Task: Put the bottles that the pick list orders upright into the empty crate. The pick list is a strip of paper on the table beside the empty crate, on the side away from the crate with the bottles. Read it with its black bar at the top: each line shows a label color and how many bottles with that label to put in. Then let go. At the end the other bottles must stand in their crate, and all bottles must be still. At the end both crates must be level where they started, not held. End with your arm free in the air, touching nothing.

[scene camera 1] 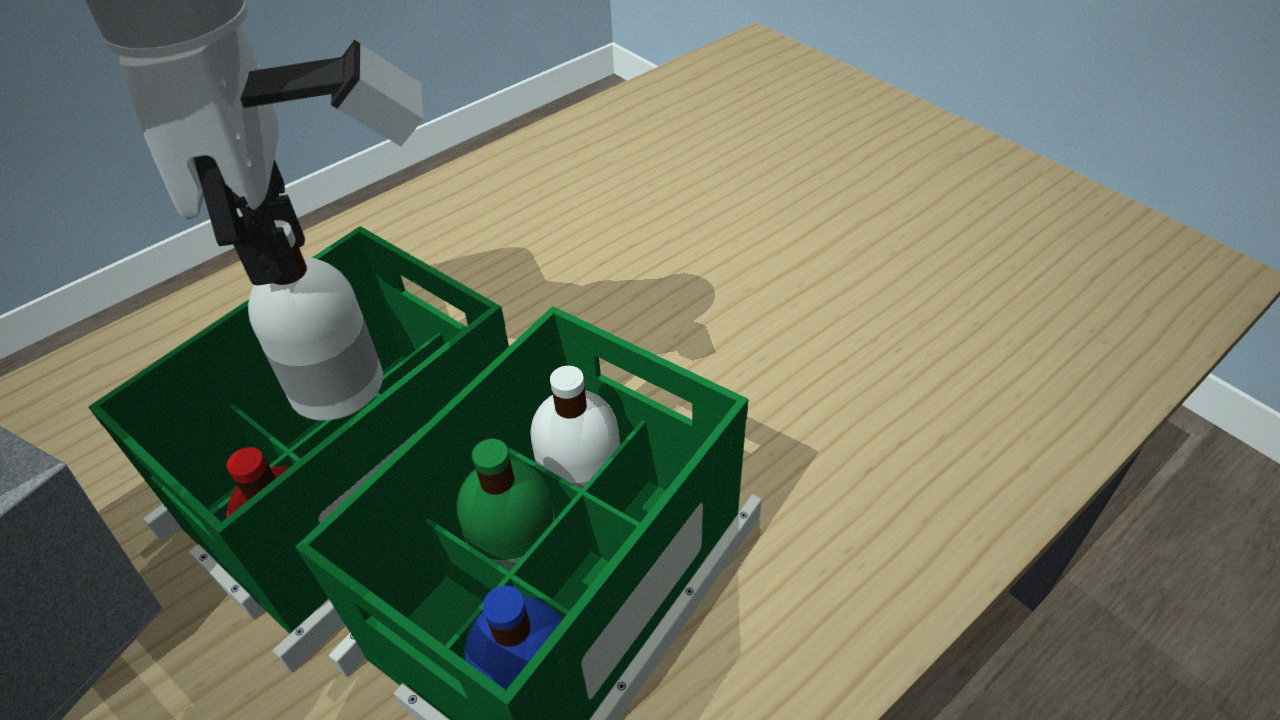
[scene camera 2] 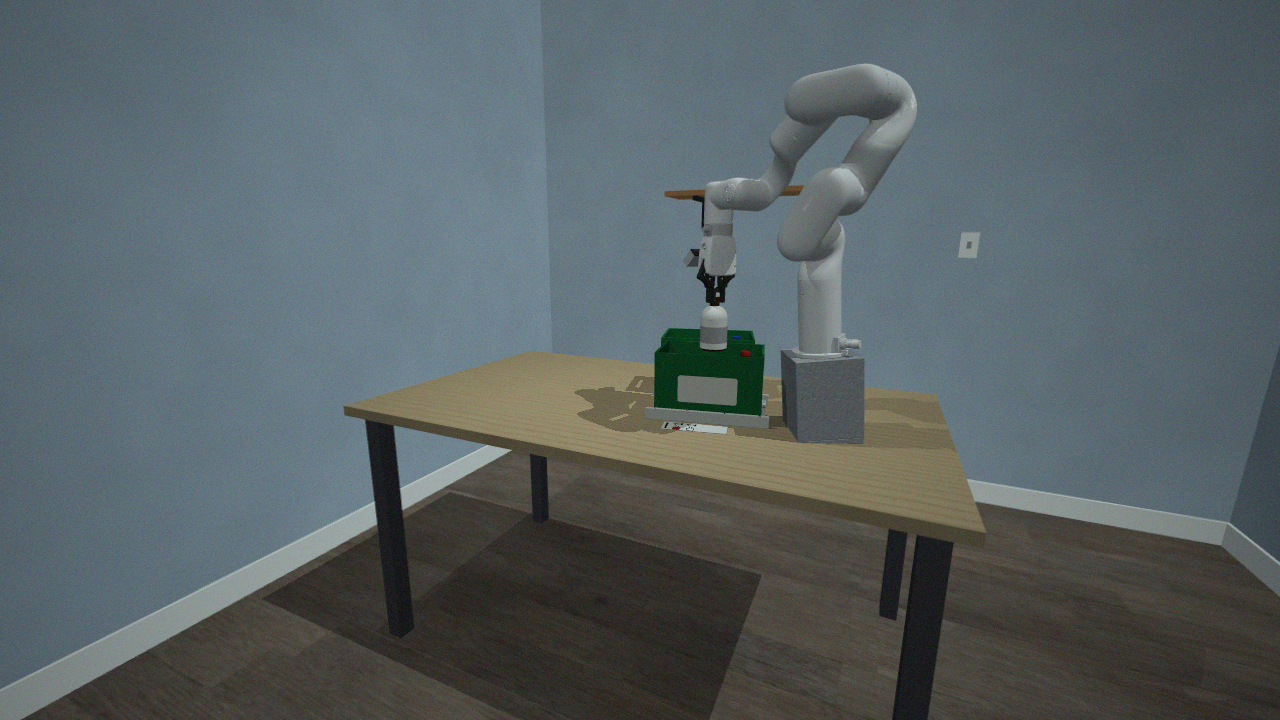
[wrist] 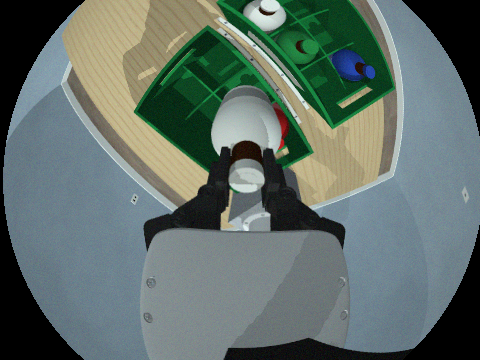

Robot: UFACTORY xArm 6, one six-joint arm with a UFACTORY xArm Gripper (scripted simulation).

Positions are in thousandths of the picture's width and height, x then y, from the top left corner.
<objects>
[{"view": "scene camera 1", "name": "gripper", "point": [219, 366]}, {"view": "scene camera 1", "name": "green crate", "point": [143, 570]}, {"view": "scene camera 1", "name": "red-capped bottle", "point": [195, 652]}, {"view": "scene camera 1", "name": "green bottle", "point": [394, 702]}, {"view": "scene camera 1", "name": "green crate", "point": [525, 677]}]
</objects>
